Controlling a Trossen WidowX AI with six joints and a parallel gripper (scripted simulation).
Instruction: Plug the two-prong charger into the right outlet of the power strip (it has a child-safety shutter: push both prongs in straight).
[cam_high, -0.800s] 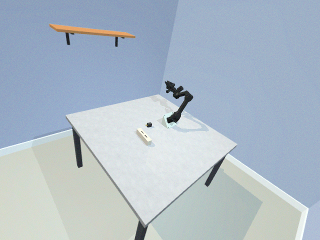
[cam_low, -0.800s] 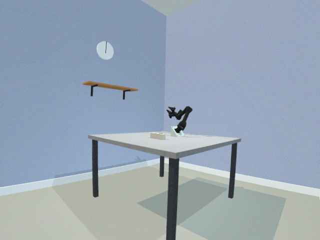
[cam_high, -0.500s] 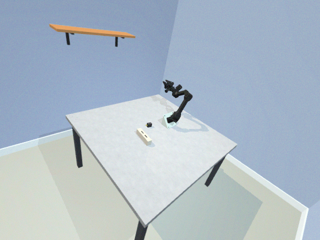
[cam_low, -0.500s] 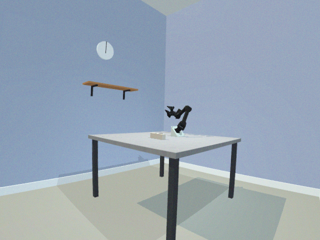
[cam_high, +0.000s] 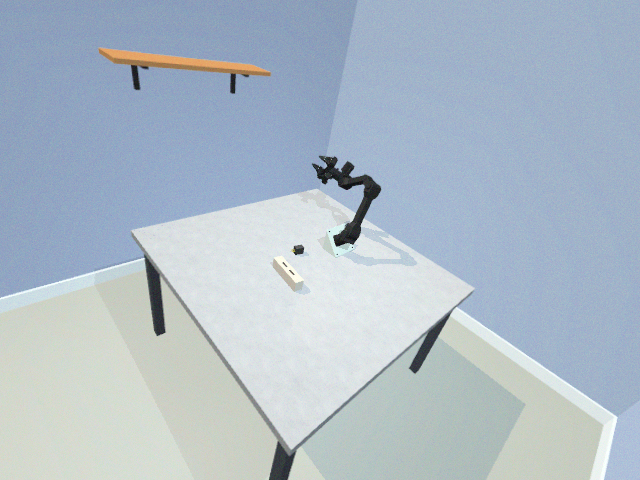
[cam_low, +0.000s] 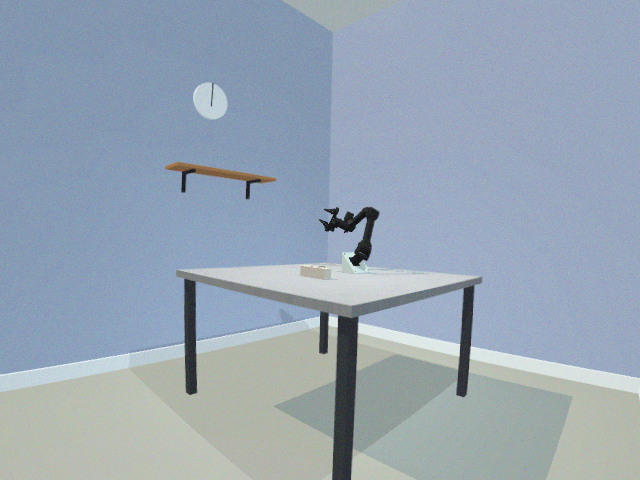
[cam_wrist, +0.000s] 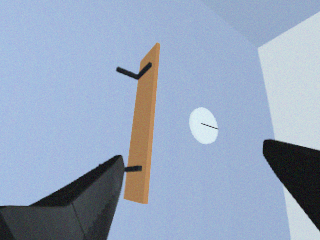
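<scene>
Right now my gripper tip is 320 mm short of the dark grey charger, 300 mm to the right of it and 360 mm above it.
</scene>
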